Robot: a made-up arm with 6 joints. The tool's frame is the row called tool. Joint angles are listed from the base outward. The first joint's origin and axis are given. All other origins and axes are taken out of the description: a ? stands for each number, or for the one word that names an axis. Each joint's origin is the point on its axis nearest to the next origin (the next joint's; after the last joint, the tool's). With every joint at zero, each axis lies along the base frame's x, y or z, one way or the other. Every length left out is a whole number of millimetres.
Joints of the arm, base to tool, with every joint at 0 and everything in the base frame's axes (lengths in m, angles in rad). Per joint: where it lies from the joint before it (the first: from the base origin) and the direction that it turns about. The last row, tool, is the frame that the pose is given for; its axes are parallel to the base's.
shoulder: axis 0 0 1 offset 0 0 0.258
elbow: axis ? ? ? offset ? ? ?
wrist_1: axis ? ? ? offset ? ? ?
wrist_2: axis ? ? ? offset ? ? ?
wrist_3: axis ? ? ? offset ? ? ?
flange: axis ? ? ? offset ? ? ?
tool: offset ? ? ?
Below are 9 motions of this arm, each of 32 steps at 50 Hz.
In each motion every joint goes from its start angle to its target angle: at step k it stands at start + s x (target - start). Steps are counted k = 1, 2, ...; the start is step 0. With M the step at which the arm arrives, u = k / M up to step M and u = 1 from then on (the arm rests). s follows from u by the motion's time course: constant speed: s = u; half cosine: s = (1 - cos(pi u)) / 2; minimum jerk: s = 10 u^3 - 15 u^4 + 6 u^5.
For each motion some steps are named. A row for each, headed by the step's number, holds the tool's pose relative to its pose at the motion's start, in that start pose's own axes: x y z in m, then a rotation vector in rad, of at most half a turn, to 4 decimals.
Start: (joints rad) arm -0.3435 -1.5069 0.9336 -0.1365 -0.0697 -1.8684
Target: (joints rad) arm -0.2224 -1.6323 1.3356 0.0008 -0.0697 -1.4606
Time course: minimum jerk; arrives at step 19
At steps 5, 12, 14, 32:
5: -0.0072 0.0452 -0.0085 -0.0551 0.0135 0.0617
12: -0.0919 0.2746 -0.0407 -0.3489 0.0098 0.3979
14: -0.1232 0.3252 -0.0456 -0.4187 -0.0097 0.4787
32: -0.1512 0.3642 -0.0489 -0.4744 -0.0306 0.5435

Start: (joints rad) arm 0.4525 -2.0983 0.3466 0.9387 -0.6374 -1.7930
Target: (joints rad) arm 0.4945 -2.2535 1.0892 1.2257 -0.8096 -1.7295
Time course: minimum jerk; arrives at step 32
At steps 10, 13, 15, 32:
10: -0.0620 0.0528 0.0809 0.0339 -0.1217 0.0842
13: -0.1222 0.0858 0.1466 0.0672 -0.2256 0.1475
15: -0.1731 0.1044 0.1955 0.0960 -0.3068 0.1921
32: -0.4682 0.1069 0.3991 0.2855 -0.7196 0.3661

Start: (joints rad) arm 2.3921 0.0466 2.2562 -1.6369 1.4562 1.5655
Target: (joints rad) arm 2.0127 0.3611 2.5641 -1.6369 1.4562 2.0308
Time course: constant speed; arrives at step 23
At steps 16, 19, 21, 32:
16: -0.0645 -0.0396 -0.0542 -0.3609 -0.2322 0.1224
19: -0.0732 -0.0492 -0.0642 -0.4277 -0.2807 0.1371
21: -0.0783 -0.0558 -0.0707 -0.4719 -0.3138 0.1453
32: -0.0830 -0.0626 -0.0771 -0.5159 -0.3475 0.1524

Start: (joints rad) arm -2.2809 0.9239 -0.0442 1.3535 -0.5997 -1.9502
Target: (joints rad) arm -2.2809 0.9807 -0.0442 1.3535 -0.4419 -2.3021
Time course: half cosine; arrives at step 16
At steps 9, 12, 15, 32:
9: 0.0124 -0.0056 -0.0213 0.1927 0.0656 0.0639
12: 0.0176 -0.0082 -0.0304 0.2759 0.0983 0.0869
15: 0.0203 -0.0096 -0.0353 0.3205 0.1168 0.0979
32: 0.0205 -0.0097 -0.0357 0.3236 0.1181 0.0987

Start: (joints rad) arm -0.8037 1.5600 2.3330 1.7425 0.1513 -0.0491
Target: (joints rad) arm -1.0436 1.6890 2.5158 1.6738 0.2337 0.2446
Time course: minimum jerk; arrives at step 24
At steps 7, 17, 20, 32:
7: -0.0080 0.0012 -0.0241 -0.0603 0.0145 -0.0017
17: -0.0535 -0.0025 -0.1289 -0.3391 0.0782 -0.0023
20: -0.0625 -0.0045 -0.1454 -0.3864 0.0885 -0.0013
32: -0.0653 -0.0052 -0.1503 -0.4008 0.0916 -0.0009

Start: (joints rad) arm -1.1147 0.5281 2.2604 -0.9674 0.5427 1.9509
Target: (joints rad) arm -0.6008 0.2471 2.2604 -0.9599 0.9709 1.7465
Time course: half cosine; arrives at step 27
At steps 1, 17, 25, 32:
1: 0.0003 -0.0004 0.0006 0.0025 0.0011 -0.0019
17: 0.0761 -0.1080 0.0753 0.4740 0.2784 -0.4195
25: 0.1083 -0.1653 0.0732 0.6428 0.4172 -0.6066
32: 0.1097 -0.1680 0.0726 0.6501 0.4240 -0.6156

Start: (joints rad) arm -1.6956 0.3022 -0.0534 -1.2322 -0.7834 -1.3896
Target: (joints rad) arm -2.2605 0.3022 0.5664 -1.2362 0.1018 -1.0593
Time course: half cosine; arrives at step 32
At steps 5, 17, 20, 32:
5: -0.0193 0.0242 -0.0108 -0.0278 0.0069 0.0972
17: -0.2324 0.1850 -0.0932 -0.2307 -0.0232 0.9140
20: -0.3077 0.2141 -0.1158 -0.2782 -0.0588 1.1521
32: -0.4805 0.2445 -0.1655 -0.3578 -0.1703 1.6655

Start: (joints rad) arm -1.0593 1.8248 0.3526 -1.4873 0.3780 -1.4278
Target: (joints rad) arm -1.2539 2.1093 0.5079 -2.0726 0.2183 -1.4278
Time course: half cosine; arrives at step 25
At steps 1, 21, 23, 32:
1: 0.0002 -0.0003 0.0004 0.0027 -0.0015 -0.0008
21: 0.0263 -0.0676 0.0822 0.6622 -0.3133 -0.1588
23: 0.0271 -0.0711 0.0853 0.6961 -0.3264 -0.1643
32: 0.0274 -0.0723 0.0864 0.7076 -0.3307 -0.1661

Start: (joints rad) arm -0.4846 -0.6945 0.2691 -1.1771 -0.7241 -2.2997
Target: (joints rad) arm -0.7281 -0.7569 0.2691 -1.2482 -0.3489 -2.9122
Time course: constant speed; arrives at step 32
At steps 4, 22, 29, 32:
4: -0.0079 0.0026 -0.0062 0.0637 0.0386 0.0543
22: -0.0427 0.0090 -0.0341 0.3373 0.2644 0.2502
29: -0.0557 0.0093 -0.0449 0.4360 0.3723 0.3017
32: -0.0611 0.0091 -0.0495 0.4766 0.4214 0.3190

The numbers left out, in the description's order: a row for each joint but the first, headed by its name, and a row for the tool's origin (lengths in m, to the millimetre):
elbow: axis 0 1 0, xyz 0 0 0
wrist_1: axis 0 -1 0, xyz 0 0 0.256
wrist_2: axis -1 0 0, xyz 0.664 0 0
wrist_3: axis 0 -1 0, xyz 0 -0.104 0
flange: axis -1 0 0, xyz 0 0 0
tool: xyz 0 0 0

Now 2 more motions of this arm.
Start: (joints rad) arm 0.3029 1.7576 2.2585 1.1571 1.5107 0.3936
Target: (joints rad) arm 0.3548 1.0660 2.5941 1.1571 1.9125 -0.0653
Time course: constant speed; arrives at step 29
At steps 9, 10, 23, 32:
9: 0.1073 -0.2217 -0.0496 -0.1458 -0.2465 -0.0921
10: 0.1182 -0.2472 -0.0506 -0.1625 -0.2748 -0.0982
23: 0.2311 -0.5753 0.0156 -0.3941 -0.6378 -0.0966
32: 0.2618 -0.7136 0.0919 -0.5124 -0.7911 -0.0458

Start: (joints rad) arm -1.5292 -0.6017 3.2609 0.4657 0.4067 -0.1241
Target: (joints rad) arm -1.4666 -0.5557 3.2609 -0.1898 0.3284 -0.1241
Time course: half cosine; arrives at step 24
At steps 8, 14, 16, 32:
8: -0.0142 -0.0074 -0.0224 0.1391 0.0263 -0.0693
14: -0.0364 -0.0141 -0.0556 0.3510 0.0636 -0.1736
16: -0.0436 -0.0151 -0.0658 0.4187 0.0745 -0.2065
32: -0.0583 -0.0156 -0.0860 0.5592 0.0956 -0.2741

